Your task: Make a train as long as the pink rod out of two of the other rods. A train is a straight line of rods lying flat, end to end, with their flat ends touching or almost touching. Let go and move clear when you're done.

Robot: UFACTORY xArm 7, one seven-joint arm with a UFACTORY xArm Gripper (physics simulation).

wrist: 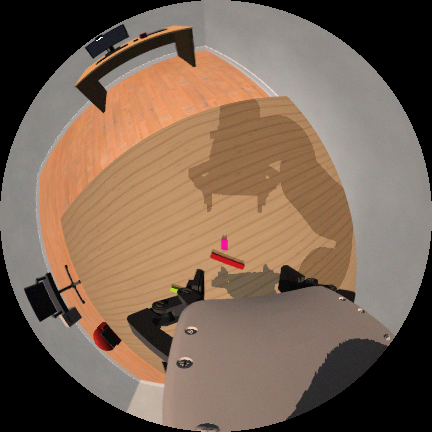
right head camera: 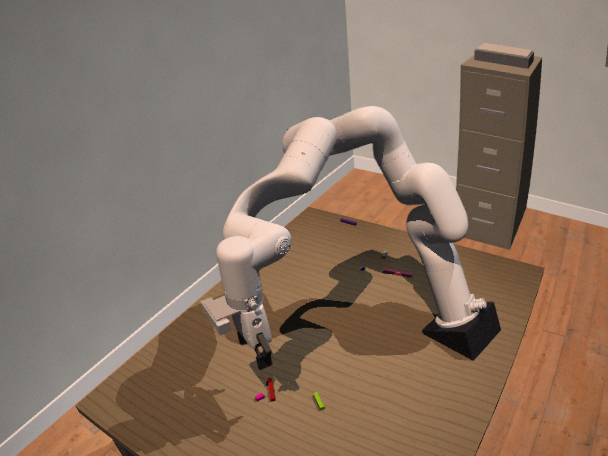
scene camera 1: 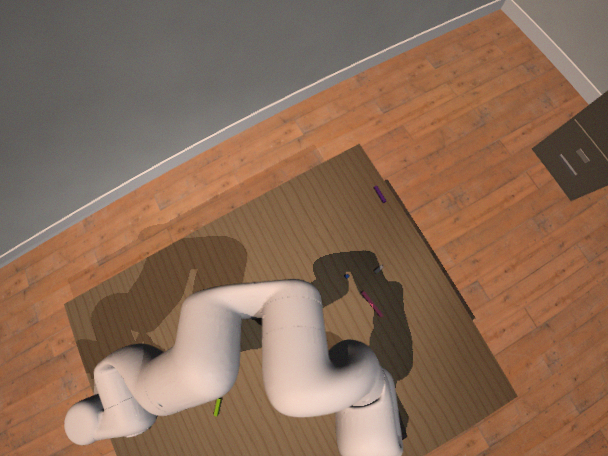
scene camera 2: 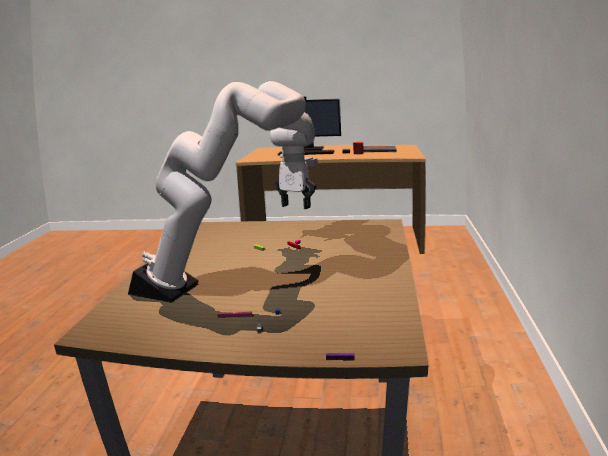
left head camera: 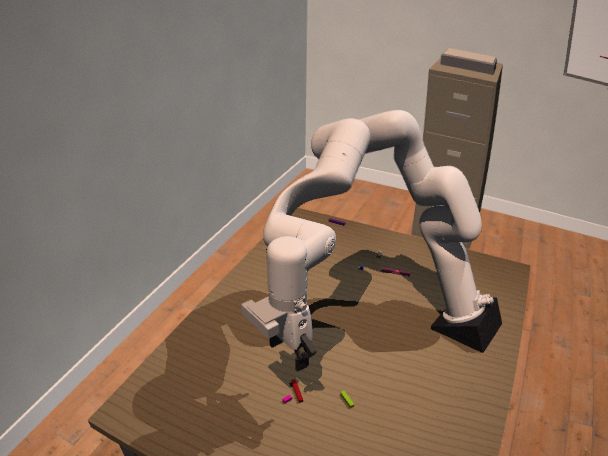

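The long pink rod lies flat, partly in shadow. A red rod lies flat, with a short magenta rod close beside it, at an angle. A lime rod lies apart. A purple rod lies near the table edge. My gripper is open and empty, pointing down above the table near the red rod. The arm hides it in scene camera 1.
A small blue piece and a small grey piece lie near the pink rod. The black arm base stands on the table.
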